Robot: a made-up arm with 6 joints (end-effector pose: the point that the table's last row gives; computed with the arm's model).
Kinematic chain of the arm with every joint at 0, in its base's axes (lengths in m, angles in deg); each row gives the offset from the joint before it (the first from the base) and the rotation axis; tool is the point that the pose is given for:
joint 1: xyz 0 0 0.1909 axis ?
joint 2: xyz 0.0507 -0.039 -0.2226 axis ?
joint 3: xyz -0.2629 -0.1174 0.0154 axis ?
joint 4: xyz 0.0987 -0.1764 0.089 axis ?
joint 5: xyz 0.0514 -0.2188 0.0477 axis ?
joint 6: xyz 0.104 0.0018 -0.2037 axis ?
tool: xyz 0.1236 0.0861 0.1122
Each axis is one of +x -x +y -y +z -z.
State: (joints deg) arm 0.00 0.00 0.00 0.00 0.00 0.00
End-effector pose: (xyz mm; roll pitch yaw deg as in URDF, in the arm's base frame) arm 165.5 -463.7 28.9 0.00 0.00 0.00
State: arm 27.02 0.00 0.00 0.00 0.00 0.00
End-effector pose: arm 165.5 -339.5 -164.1 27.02 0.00 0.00
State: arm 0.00 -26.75 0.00 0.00 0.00 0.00
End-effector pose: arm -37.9 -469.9 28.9 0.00 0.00 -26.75
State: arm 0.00 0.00 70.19 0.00 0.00 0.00
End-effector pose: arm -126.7 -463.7 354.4 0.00 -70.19 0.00
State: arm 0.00 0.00 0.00 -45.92 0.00 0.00
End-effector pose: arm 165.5 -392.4 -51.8 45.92 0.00 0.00
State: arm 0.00 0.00 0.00 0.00 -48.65 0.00
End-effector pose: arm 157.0 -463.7 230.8 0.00 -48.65 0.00
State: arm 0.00 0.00 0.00 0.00 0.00 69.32
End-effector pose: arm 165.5 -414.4 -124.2 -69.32 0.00 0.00
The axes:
joint 1: +x
joint 2: +z
joint 3: -y
joint 4: -x
joint 5: +y
joint 6: -x

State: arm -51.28 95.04 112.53 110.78 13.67 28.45
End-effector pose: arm 502.8 -361.1 670.3 -105.97 -61.13 57.47
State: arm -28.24 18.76 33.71 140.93 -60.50 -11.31
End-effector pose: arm 61.5 -72.7 225.6 -156.38 38.29 43.80
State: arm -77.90 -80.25 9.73 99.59 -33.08 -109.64
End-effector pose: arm -129.9 248.9 405.8 -69.05 -47.09 -8.77
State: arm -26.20 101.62 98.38 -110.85 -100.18 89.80
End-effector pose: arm 637.5 -19.4 424.8 74.95 20.73 27.98
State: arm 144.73 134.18 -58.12 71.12 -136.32 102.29
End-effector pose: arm -97.6 104.6 354.9 87.00 70.10 169.57
